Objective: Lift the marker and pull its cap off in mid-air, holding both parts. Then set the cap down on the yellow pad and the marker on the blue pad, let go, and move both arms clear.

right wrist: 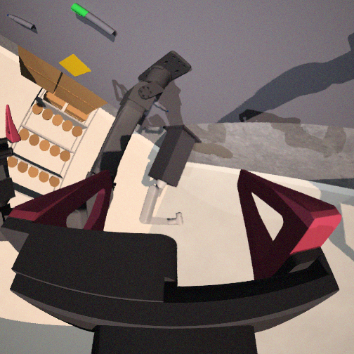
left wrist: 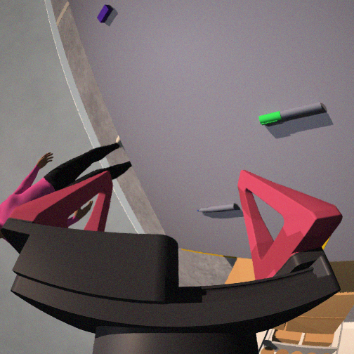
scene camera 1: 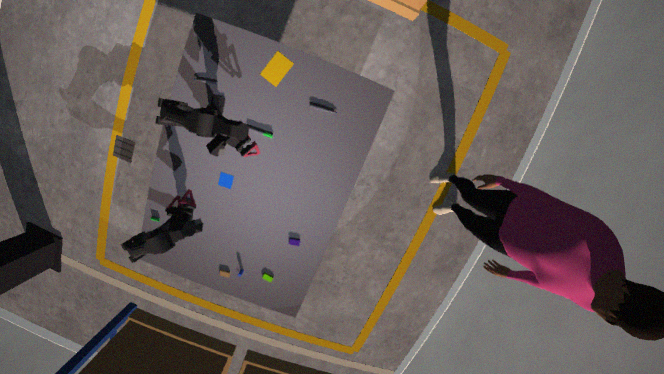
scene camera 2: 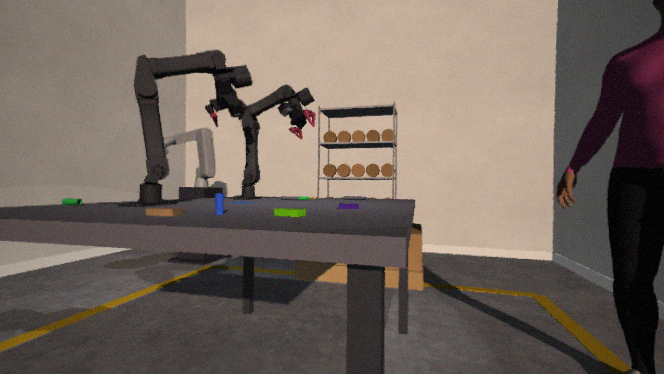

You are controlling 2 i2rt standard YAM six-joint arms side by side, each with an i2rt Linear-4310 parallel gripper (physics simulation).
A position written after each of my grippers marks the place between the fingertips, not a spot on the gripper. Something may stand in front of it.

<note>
In view: my left gripper [left wrist: 174, 177] and my right gripper [right wrist: 174, 176].
</note>
